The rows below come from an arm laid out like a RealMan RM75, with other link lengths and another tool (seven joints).
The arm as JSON. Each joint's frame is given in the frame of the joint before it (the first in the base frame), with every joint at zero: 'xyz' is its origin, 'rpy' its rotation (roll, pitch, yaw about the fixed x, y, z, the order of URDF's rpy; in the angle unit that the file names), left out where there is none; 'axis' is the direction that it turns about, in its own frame. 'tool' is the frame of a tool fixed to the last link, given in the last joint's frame.
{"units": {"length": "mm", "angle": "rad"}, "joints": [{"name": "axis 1", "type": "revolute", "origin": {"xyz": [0.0, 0.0, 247.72]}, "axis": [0.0, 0.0, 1.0]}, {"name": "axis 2", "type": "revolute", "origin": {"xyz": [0.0, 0.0, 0.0], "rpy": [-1.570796, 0.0, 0.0]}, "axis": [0.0, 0.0, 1.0]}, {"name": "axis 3", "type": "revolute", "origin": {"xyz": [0.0, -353.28, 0.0], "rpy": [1.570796, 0.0, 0.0]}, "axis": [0.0, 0.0, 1.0]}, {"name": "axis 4", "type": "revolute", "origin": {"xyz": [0.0, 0.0, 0.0], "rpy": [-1.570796, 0.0, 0.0]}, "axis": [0.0, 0.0, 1.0]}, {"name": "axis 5", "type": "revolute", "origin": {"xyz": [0.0, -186.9, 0.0], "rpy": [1.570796, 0.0, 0.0]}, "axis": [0.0, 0.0, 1.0]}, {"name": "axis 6", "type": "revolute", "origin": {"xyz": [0.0, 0.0, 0.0], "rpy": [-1.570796, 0.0, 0.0]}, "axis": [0.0, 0.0, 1.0]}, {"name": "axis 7", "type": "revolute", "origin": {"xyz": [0.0, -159.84, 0.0], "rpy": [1.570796, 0.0, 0.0]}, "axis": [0.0, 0.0, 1.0]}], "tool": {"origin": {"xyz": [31.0, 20.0, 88.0], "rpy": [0.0, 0.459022, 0.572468]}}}
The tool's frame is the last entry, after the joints.
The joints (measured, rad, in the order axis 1, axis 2, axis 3, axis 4, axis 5, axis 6, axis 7), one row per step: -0.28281 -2.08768 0.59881 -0.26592 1.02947 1.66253 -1.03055; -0.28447 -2.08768 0.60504 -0.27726 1.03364 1.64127 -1.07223; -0.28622 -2.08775 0.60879 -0.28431 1.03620 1.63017 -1.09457; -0.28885 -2.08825 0.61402 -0.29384 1.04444 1.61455 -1.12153; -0.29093 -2.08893 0.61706 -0.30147 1.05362 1.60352 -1.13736; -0.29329 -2.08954 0.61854 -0.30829 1.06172 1.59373 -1.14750; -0.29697 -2.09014 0.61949 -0.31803 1.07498 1.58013 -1.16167; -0.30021 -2.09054 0.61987 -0.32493 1.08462 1.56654 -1.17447; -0.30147 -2.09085 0.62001 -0.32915 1.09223 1.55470 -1.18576; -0.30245 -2.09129 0.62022 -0.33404 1.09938 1.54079 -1.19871; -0.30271 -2.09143 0.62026 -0.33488 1.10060 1.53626 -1.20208; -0.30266 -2.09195 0.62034 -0.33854 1.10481 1.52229 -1.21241; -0.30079 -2.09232 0.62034 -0.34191 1.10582 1.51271 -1.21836; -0.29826 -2.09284 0.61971 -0.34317 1.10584 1.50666 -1.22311; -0.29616 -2.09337 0.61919 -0.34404 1.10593 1.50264 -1.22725
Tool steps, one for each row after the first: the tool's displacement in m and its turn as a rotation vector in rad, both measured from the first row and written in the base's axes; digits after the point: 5 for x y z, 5 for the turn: -0.00369 0.00087 -0.00697 -0.03832 -0.04149 0.01700; -0.00526 0.00139 -0.01105 -0.05961 -0.06431 0.02550; -0.00638 0.00179 -0.01783 -0.09170 -0.09166 0.03418; -0.00640 0.00178 -0.02346 -0.11606 -0.10854 0.03863; -0.00621 0.00191 -0.02827 -0.13566 -0.12000 0.04234; -0.00560 0.00209 -0.03505 -0.16356 -0.13587 0.04658; -0.00568 0.00252 -0.04053 -0.18631 -0.14855 0.05240; -0.00638 0.00252 -0.04480 -0.20434 -0.15856 0.05888; -0.00762 0.00235 -0.04956 -0.22399 -0.17016 0.06816; -0.00819 0.00241 -0.05078 -0.22890 -0.17271 0.07149; -0.01014 0.00206 -0.05486 -0.24480 -0.18138 0.08291; -0.01239 0.00111 -0.05749 -0.25417 -0.18736 0.09402; -0.01434 0.00017 -0.05890 -0.25881 -0.19222 0.10275; -0.01574 -0.00062 -0.05992 -0.26211 -0.19668 0.10913
